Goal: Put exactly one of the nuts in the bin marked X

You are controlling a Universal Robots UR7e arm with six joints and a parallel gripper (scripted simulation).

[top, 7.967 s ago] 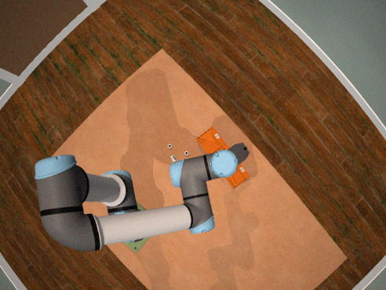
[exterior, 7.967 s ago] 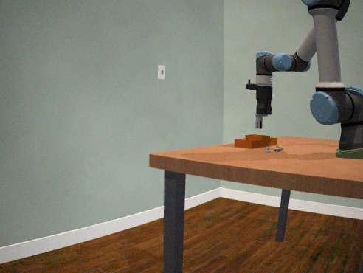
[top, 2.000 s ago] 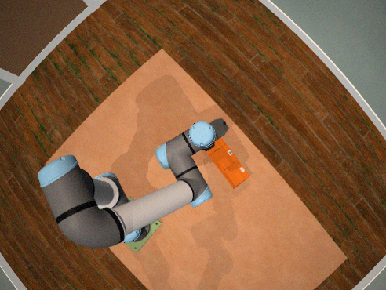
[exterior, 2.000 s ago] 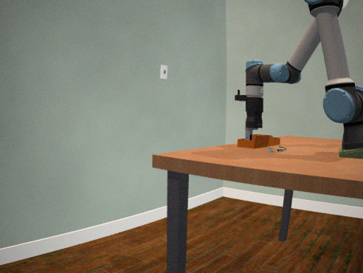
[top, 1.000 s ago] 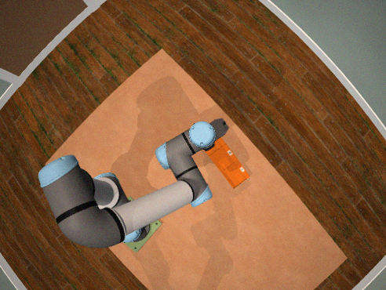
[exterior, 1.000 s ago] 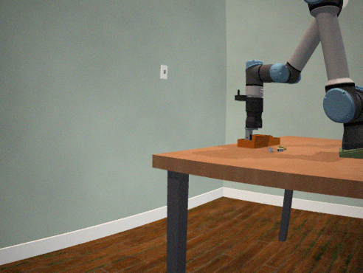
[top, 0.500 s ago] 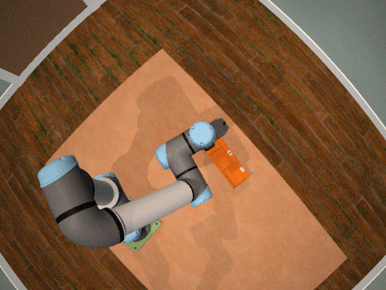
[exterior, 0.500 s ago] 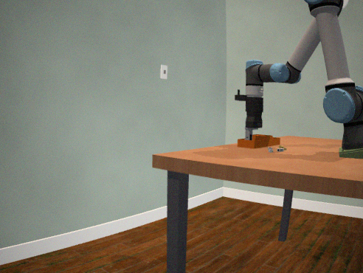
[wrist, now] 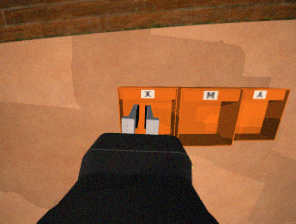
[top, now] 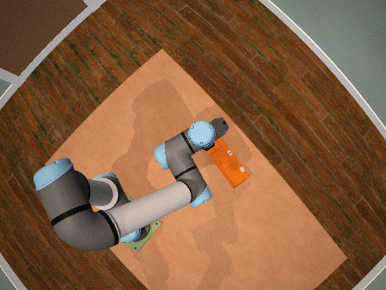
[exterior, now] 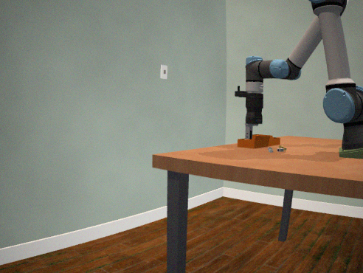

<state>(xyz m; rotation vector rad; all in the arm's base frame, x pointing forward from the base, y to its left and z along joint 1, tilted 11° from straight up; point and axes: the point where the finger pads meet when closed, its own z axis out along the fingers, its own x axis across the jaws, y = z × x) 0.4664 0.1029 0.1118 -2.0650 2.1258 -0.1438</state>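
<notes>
Now: hand 170 mm past the pale block, 40 mm above it and 30 mm to the right of it. The rest, counted from my hand: brass bolt (120 mm behind, 80 mm to the right, 50 mm below); then brass nut (160 mm behind, 50 mm below, 30 mm to the right).
</notes>
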